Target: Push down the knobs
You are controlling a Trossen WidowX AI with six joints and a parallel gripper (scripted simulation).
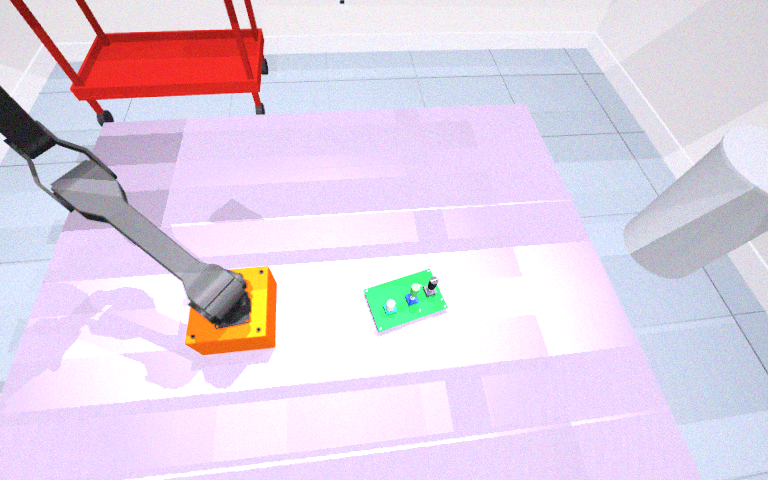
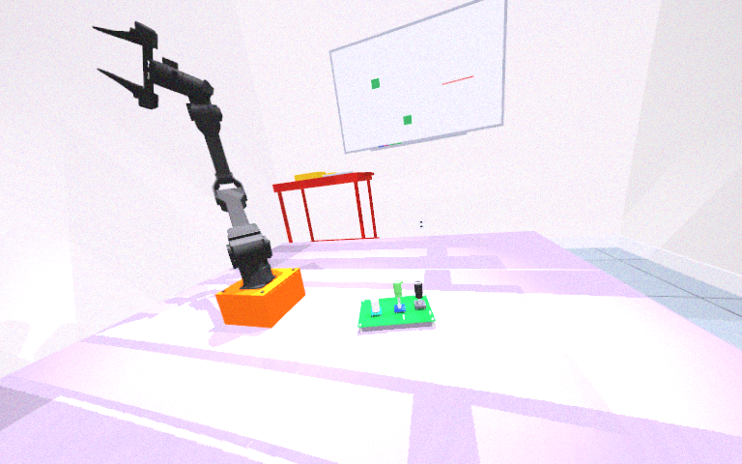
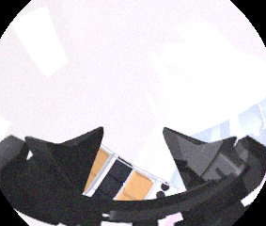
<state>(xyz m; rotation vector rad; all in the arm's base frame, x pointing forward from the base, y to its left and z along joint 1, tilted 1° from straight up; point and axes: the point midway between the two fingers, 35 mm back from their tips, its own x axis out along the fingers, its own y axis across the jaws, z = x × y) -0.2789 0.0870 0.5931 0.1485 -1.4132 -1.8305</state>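
My gripper tip is 67 cm short of the light green knob, 62 cm above it and 8 cm to the left of it. Also, from my gripper tip: black knob: 71 cm ahead, 63 cm below, 7 cm to the right.
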